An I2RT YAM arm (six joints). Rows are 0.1 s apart.
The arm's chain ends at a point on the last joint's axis. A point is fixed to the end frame.
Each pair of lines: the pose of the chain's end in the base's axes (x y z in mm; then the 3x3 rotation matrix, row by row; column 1 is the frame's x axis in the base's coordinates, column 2 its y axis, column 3 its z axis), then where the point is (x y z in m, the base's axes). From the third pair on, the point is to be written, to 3 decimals.
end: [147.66, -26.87, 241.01], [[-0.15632, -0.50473, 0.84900], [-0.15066, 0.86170, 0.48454], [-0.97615, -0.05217, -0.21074]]
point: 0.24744 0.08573 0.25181
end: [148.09, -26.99, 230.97], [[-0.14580, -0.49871, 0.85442], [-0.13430, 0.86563, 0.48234], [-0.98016, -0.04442, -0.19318]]
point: 0.24844 0.08478 0.24470
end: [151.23, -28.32, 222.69], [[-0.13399, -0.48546, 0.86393], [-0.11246, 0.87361, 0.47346], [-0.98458, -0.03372, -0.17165]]
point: 0.253 0.082 0.240
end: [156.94, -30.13, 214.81], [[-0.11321, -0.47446, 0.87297], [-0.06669, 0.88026, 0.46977], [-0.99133, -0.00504, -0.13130]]
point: 0.260 0.078 0.239
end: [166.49, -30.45, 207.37], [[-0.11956, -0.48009, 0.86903], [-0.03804, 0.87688, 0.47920], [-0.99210, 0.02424, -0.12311]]
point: 0.269 0.077 0.234
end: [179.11, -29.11, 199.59], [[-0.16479, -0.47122, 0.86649], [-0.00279, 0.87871, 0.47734], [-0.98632, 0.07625, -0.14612]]
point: 0.283 0.077 0.226
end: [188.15, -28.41, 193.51], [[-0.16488, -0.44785, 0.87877], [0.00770, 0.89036, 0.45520], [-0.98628, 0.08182, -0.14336]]
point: 0.295 0.075 0.220
